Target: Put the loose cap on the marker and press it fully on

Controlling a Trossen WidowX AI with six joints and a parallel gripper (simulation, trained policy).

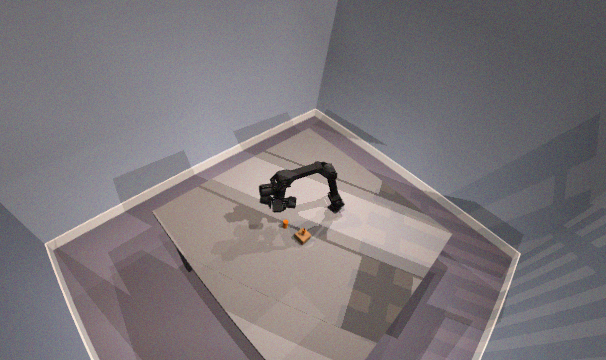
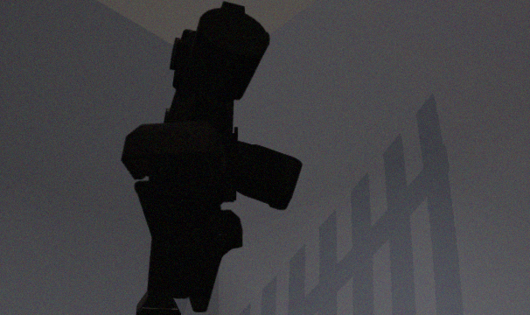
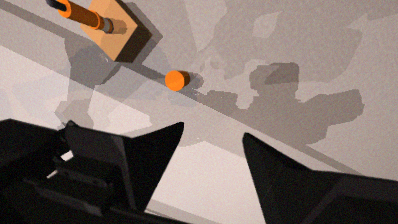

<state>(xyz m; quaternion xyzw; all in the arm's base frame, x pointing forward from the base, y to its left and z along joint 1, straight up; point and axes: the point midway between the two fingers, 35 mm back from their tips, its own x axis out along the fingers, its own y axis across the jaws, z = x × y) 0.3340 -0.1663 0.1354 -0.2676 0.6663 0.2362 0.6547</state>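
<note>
Now: the orange cap 10 mm behind my gripper tip, 70 mm to the left of it and 80 mm below it.
</note>
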